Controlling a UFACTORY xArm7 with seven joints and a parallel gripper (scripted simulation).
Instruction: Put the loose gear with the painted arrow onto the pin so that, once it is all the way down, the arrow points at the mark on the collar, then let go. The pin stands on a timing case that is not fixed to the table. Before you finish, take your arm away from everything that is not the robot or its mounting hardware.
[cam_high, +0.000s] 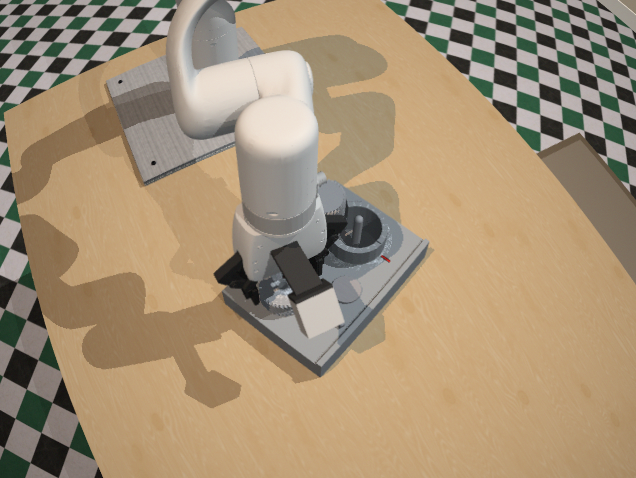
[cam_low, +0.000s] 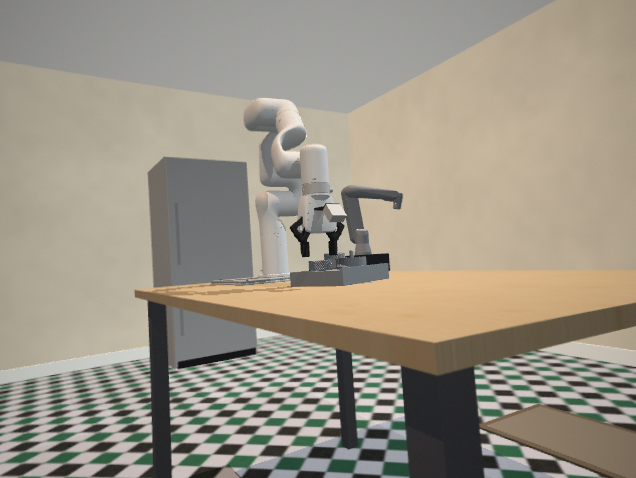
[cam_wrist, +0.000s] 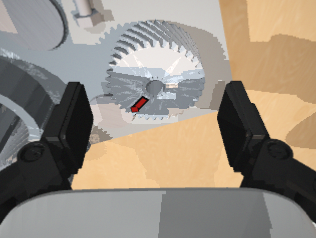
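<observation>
Now: the gear 3 cm below my hand. From my hand the other things lie so: bolt 5 cm ahead, 4 cm to the left, 4 cm below.
</observation>
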